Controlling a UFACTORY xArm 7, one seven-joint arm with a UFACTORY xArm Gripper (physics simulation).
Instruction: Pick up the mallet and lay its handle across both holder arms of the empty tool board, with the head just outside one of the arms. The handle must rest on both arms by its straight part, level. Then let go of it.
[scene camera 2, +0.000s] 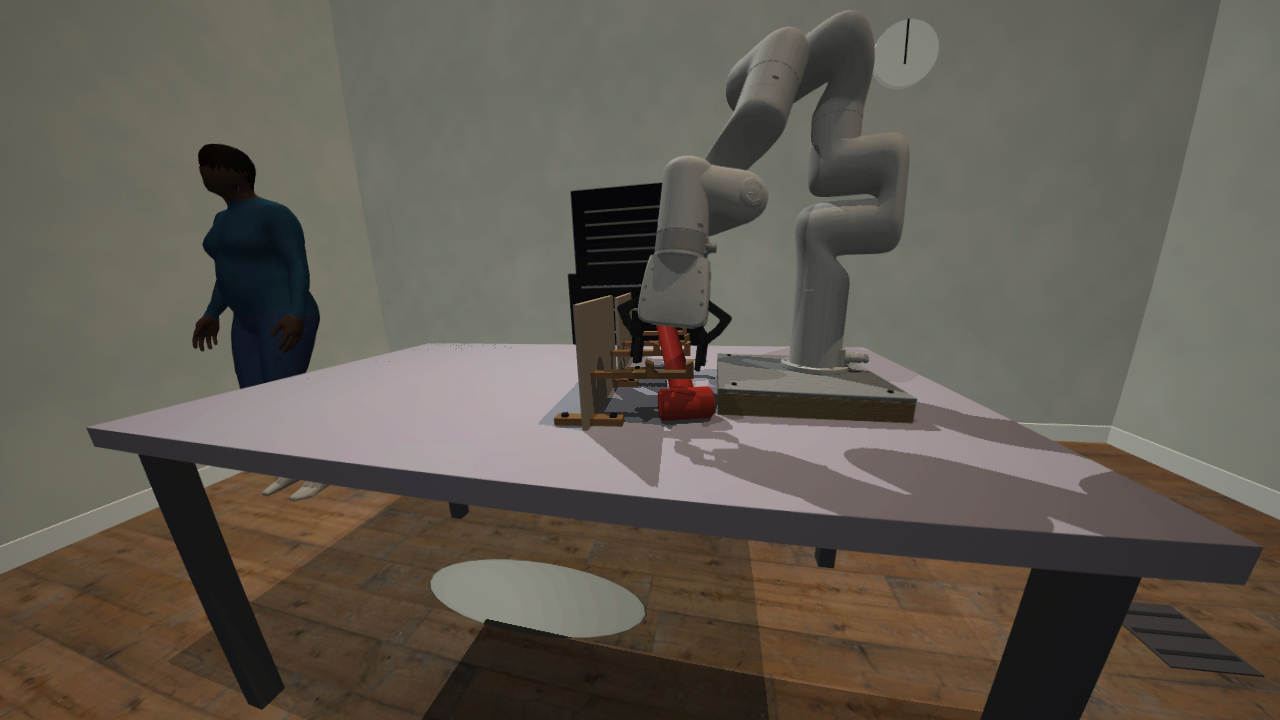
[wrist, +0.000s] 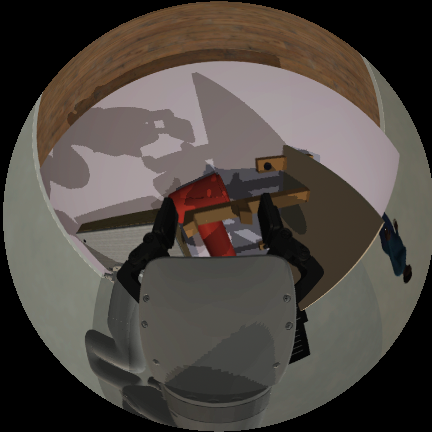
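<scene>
The red mallet has its head low beside the nearest holder arm, on the side towards scene camera 2. Its handle slopes upward away from the head. In the wrist view that arm passes over the handle close to the head, so the handle is not level there. The handle's far end is hidden. The upright tool board carries the arm. My gripper is open, its fingers apart on either side of the handle, with nothing gripped.
Another upright board and more wooden arms stand behind the nearest board. The robot's base plate lies close beside the mallet head. A wooden foot supports the nearest board. A person stands beyond the table.
</scene>
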